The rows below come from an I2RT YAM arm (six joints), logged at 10 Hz.
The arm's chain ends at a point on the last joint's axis. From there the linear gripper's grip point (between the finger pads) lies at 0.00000 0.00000 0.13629 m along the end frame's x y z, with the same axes.
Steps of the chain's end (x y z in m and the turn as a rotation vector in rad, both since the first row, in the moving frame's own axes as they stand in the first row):
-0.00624 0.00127 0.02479 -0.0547 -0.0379 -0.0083
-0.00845 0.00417 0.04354 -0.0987 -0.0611 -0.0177
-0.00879 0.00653 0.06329 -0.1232 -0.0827 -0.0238
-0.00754 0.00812 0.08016 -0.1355 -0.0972 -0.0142
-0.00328 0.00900 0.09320 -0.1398 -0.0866 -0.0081
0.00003 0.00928 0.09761 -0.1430 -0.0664 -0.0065
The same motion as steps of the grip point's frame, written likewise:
-0.01137 0.00874 0.02449 -0.0547 -0.0379 -0.0083
-0.01664 0.01766 0.04262 -0.0987 -0.0611 -0.0177
-0.01982 0.02339 0.06179 -0.1232 -0.0827 -0.0238
-0.02059 0.02660 0.07827 -0.1355 -0.0972 -0.0142
-0.01495 0.02802 0.09136 -0.1398 -0.0866 -0.0081
-0.00892 0.02872 0.09592 -0.1430 -0.0664 -0.0065

